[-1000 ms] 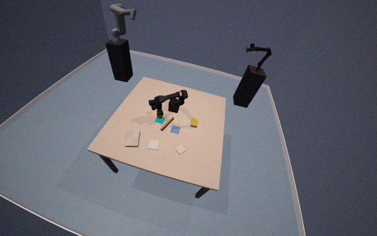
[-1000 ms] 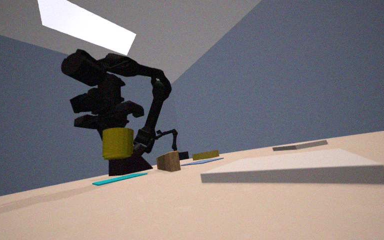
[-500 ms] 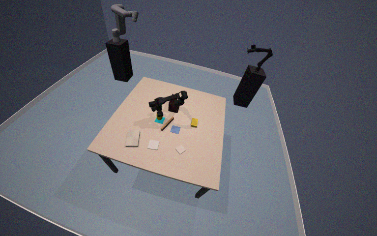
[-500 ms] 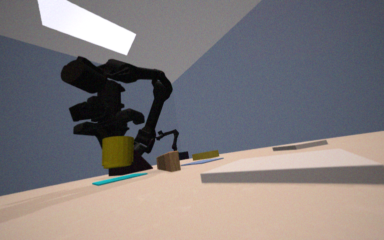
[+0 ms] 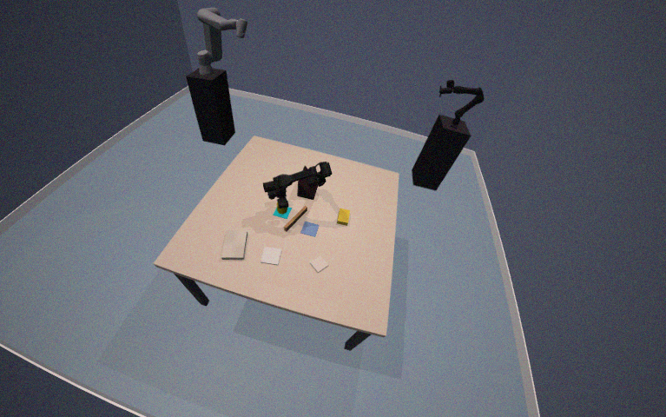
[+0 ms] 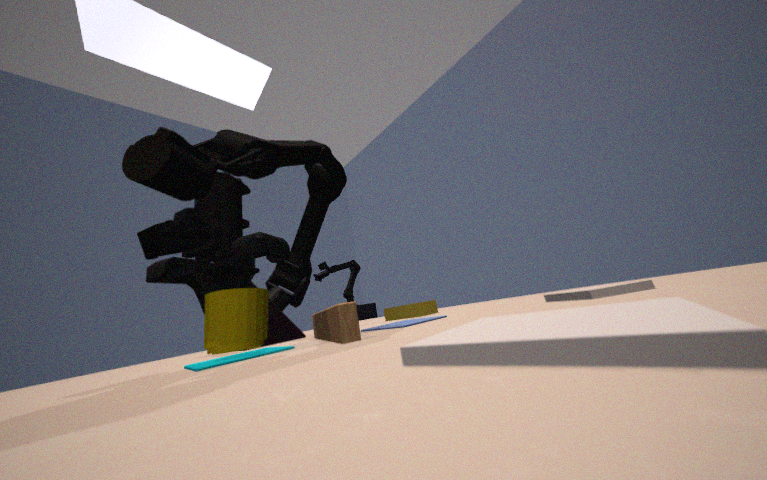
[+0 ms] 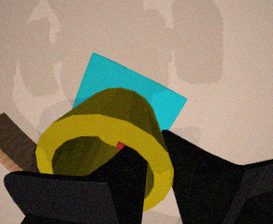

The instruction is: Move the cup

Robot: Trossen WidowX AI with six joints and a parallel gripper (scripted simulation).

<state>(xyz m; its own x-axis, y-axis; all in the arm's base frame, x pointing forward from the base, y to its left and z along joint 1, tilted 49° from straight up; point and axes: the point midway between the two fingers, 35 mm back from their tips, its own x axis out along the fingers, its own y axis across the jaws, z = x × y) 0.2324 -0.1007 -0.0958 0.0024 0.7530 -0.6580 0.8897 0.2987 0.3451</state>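
Right now the cyan pad is 3 cm ahead of my gripper tip, 2 cm to the left of it and 5 cm below it. From my gripper tip the other things lie so: red marble 2 cm ahead, 3 cm to the left, 2 cm below; then curved wooden block 7 cm ahead, 12 cm to the left, 3 cm below; then cup 2 cm ahead, 1 cm to the left.
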